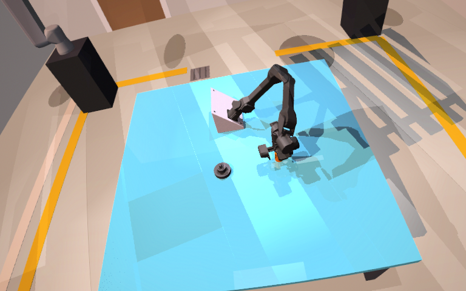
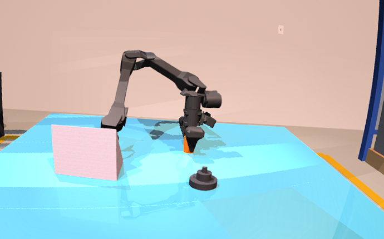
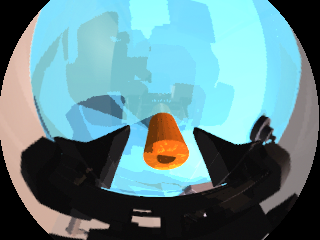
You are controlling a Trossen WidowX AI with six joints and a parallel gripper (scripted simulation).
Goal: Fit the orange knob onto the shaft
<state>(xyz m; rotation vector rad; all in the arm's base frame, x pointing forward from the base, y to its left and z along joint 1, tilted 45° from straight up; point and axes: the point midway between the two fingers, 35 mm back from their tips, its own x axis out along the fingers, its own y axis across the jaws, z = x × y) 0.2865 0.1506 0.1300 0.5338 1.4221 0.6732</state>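
The orange knob lies 2 cm above my gripper tip. From my gripper tip the other things lie so: dark round pedestal (29 cm to the right, 2 cm ahead, 2 cm above).
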